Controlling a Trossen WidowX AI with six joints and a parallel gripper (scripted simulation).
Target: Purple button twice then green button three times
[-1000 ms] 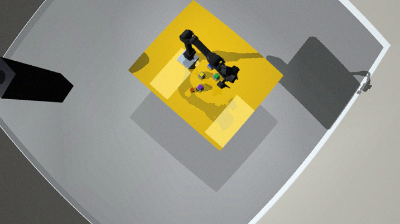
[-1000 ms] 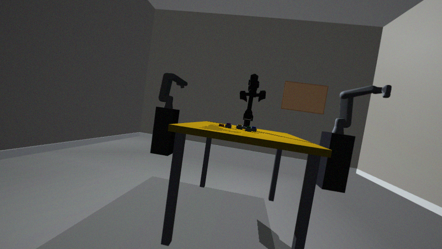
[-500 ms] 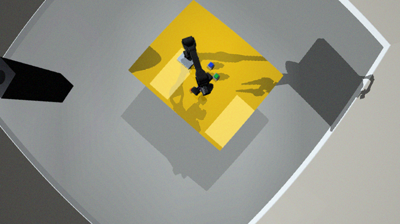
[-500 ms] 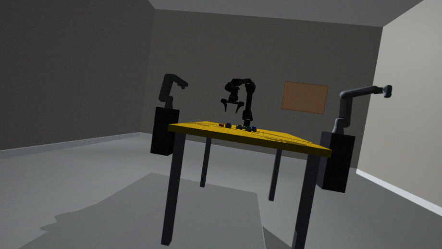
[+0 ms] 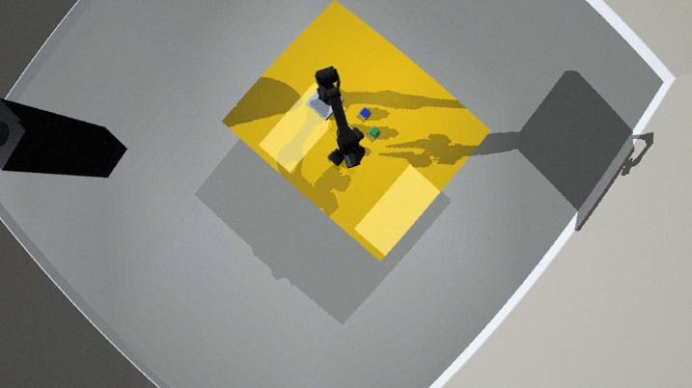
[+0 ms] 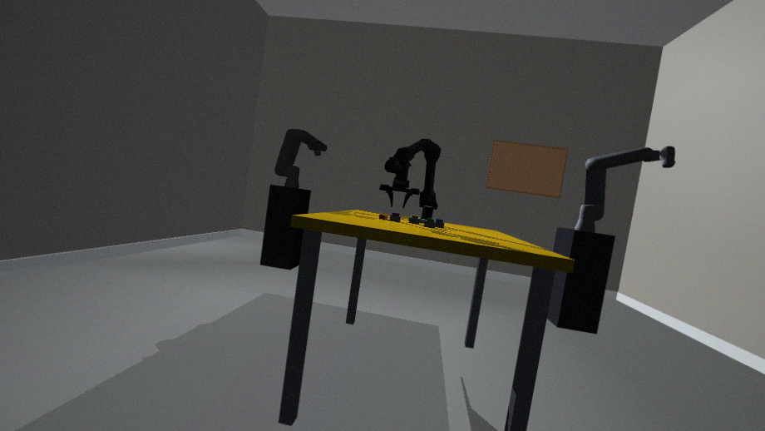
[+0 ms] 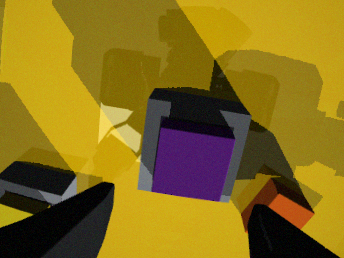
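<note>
Right now the purple button is 30 mm below my gripper tip. The rest, counted from my gripper tip: blue button: 50 mm behind, 210 mm to the left, 30 mm below; then orange block: 40 mm behind, 60 mm to the right, 50 mm below; then green button: 50 mm ahead, 160 mm to the left, 30 mm below.
</note>
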